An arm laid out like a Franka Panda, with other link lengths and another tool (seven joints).
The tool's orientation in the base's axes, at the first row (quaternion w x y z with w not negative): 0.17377, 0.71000, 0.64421, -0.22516
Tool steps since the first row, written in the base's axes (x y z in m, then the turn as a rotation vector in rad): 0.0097, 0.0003, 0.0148, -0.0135, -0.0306, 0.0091; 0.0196, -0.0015, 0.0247, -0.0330, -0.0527, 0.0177; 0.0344, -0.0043, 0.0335, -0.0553, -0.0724, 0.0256; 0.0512, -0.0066, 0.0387, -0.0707, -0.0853, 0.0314
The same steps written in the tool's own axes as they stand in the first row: -0.0071, 0.0090, -0.0135, -0.0315, -0.0104, 0.0101; -0.0133, 0.0186, -0.0218, -0.0560, -0.0278, 0.0166; -0.0194, 0.0332, -0.0291, -0.0783, -0.0481, 0.0227; -0.0230, 0.0499, -0.0338, -0.0933, -0.0622, 0.0262
